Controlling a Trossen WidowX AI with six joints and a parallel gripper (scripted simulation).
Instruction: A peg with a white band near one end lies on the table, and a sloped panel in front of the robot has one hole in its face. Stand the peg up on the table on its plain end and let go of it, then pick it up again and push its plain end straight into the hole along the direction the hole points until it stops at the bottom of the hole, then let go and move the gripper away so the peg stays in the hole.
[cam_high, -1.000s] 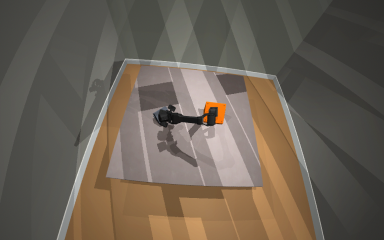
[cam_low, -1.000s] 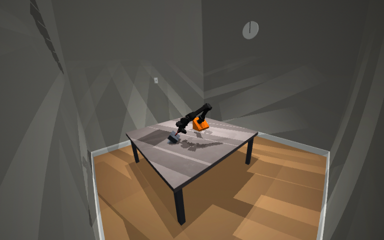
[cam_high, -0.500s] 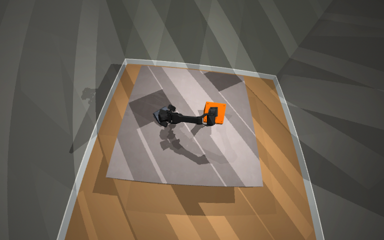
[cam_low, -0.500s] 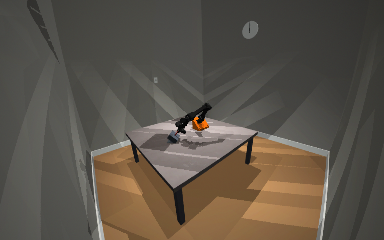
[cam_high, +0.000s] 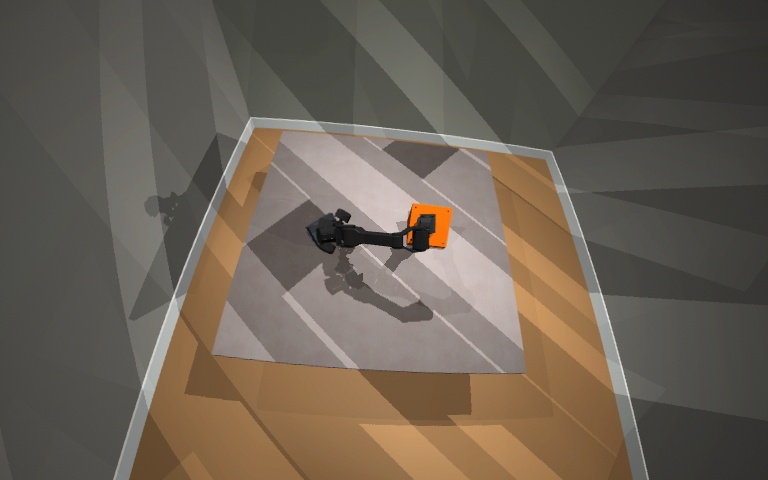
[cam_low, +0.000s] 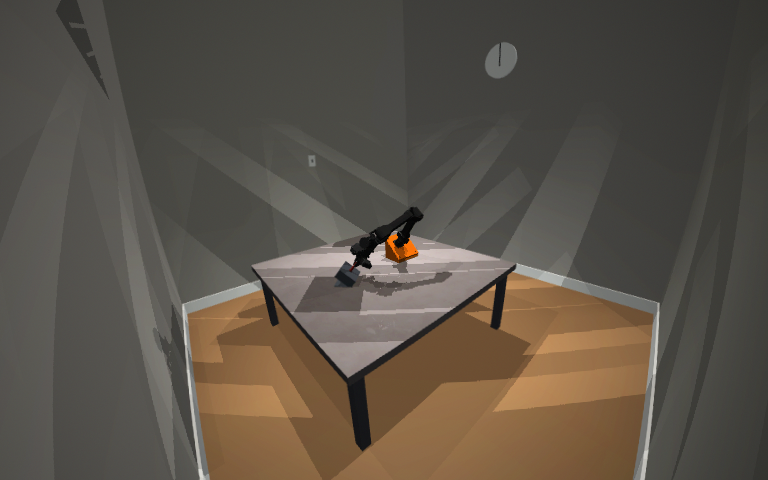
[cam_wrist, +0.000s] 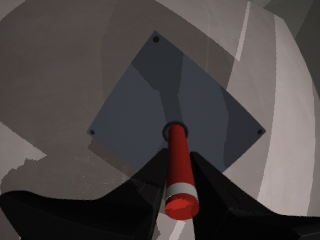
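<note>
Now: the sloped grey-blue panel 30 mm ahead of my gripper tip, 30 mm to the right of it and 50 mm below it. Round my gripper tip: red peg: 10 mm behind, 10 mm to the left, 10 mm above.
</note>
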